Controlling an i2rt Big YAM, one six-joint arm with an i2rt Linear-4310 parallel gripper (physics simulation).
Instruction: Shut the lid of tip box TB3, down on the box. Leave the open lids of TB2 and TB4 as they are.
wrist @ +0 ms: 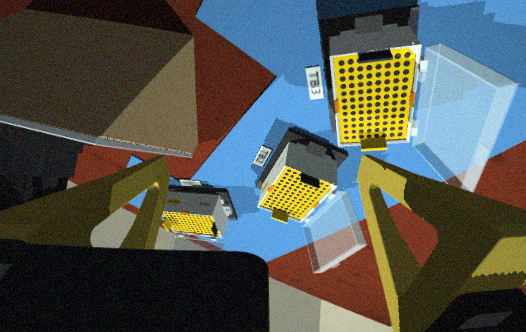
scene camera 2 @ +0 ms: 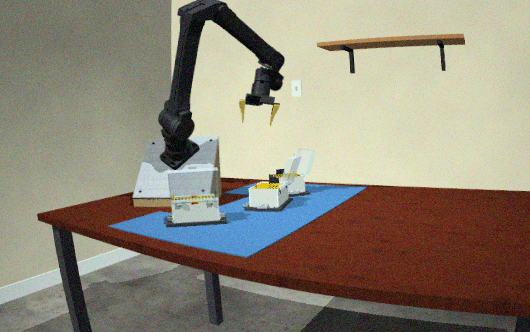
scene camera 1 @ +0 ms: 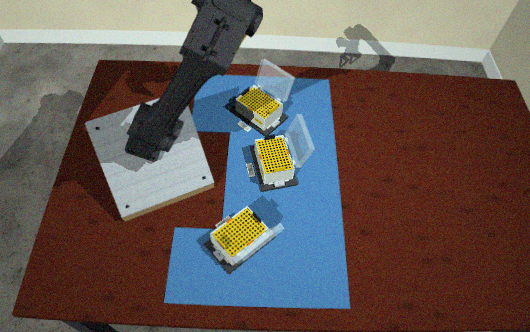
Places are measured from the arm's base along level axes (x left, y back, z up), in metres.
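Pixels of known places: gripper, fingertip midpoint: (wrist: 263, 165) (scene camera 2: 256, 124); arm's base, origin of the base link: (wrist: 42, 127) (scene camera 2: 179, 154) (scene camera 1: 147, 135).
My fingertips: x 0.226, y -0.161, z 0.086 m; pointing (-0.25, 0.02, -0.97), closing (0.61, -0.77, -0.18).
Observation:
For each thing: its middle in the pictures, then the offset to it from my fingertips. Level surfaces: height alone.
- TB3, body centre: (wrist: 374, 105) (scene camera 1: 259, 100) (scene camera 2: 286, 173) dx +0.005, dy -0.112, dz -0.172 m
- TB2, body centre: (wrist: 293, 199) (scene camera 1: 274, 153) (scene camera 2: 269, 183) dx -0.187, dy -0.171, dz -0.172 m
- third box, body centre: (wrist: 190, 226) (scene camera 1: 239, 230) (scene camera 2: 194, 196) dx -0.429, dy -0.102, dz -0.172 m
- blue mat, its level: dz -0.236 m
- dark red table, its level: dz -0.239 m
TB3 (scene camera 1: 259, 104) (scene camera 2: 298, 187) (wrist: 375, 97) is the box nearest the wall, its label readable in the wrist view. Its clear lid (scene camera 1: 274, 80) (scene camera 2: 307, 159) (wrist: 460, 107) stands open on the hinge side. TB2 (scene camera 1: 274, 155) (scene camera 2: 265, 200) (wrist: 297, 192) is the middle box, with its lid (scene camera 1: 301, 142) (wrist: 335, 232) open. The third box (scene camera 1: 239, 232) (scene camera 2: 195, 212) (wrist: 195, 224), TB4 by elimination, has its lid (scene camera 1: 265, 242) (scene camera 2: 195, 182) up. My gripper (scene camera 2: 257, 123) (wrist: 263, 165) is open and empty, high above the boxes; its fingers do not show in scene camera 1.
The boxes stand on a blue mat (scene camera 1: 310, 250) (scene camera 2: 310, 210) on the dark red table (scene camera 1: 425, 200) (scene camera 2: 425, 240). The arm's base sits on a tilted pale board (scene camera 1: 170, 180) (scene camera 2: 150, 182) left of the boxes. A wooden shelf (scene camera 2: 390, 42) is on the wall.

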